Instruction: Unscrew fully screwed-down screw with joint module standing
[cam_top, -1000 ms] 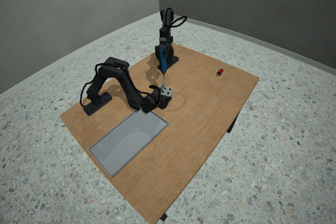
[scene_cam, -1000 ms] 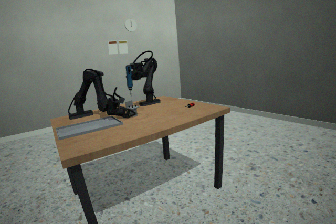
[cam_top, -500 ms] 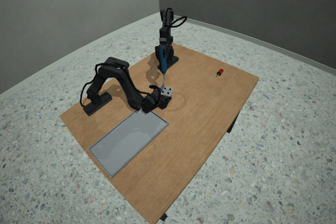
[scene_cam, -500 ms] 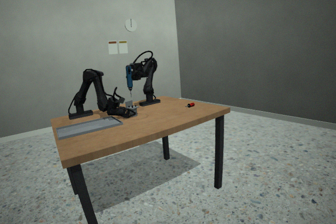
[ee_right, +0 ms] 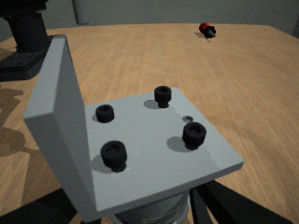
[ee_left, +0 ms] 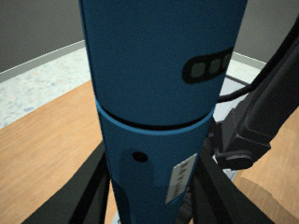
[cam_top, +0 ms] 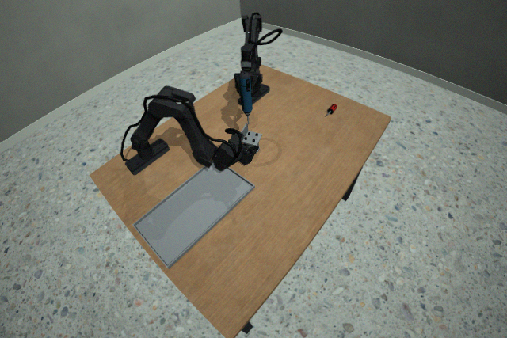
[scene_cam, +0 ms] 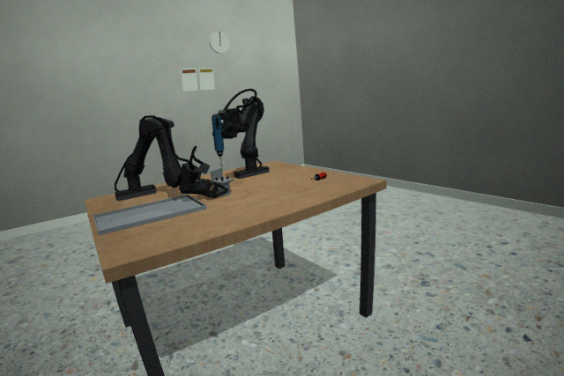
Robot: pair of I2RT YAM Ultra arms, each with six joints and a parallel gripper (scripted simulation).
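Now: the joint module 1 cm above my right hand. Round my right hand: grey L-shaped bracket: 5 cm above; then flat grey tray: 35 cm to the right, 7 cm ahead, 2 cm below; then screw: 4 cm above, 2 cm behind, 1 cm to the left.
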